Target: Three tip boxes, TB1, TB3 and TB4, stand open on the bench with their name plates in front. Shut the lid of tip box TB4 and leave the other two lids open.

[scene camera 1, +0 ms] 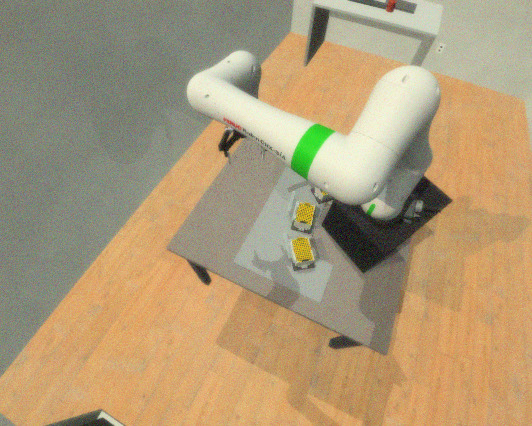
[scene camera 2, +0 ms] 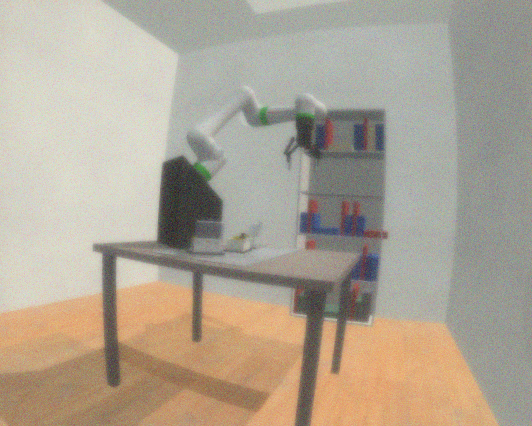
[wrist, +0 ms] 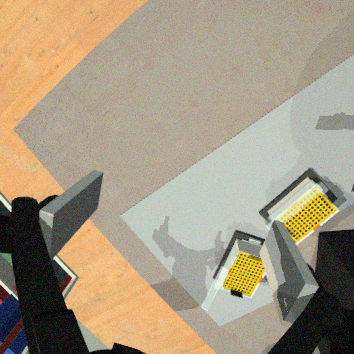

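Pixels of known places: gripper, fingertip midpoint: [scene camera 1: 246, 159] [scene camera 2: 302, 171] [wrist: 183, 213]; arm's base, origin of the base link: [scene camera 2: 191, 182].
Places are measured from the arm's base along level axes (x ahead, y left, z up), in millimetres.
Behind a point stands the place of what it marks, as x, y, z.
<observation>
Three tip boxes with yellow tip racks stand on the grey mat: one nearest the front [scene camera 1: 302, 251] {233, 219, -279} [wrist: 245, 272] {240, 208, -279}, one in the middle [scene camera 1: 305, 214] {298, 25, -278} [wrist: 306, 215] {299, 19, -279}, and one [scene camera 1: 321, 194] {265, -140, -280} partly hidden behind the arm. In the scene camera 2 view, a box [scene camera 2: 207, 245] {279, -226, -297} has its clear lid upright, and another box [scene camera 2: 239, 244] {334, -33, -297} has its lid leaning open. The name plates cannot be read, so I cannot tell which box is TB4. My gripper [scene camera 1: 245, 153] {579, 115, 79} [scene camera 2: 304, 161] {579, 115, 79} [wrist: 183, 213] {579, 115, 79} is open and empty, high above the bench and well to the side of the boxes.
The pale mat [scene camera 1: 255, 245] {457, 274, -336} [wrist: 200, 200] {437, 207, -336} lies on the brown bench [scene camera 1: 210, 225] {718, 282, -338} [scene camera 2: 310, 265] {722, -153, -339} [wrist: 150, 100] {692, 165, -339}. The black robot base [scene camera 1: 365, 250] {-15, 131, -179} [scene camera 2: 182, 200] {92, -186, -105} stands right behind the boxes. A shelf unit [scene camera 2: 384, 175] stands beyond the bench. My forearm passes over the furthest box.
</observation>
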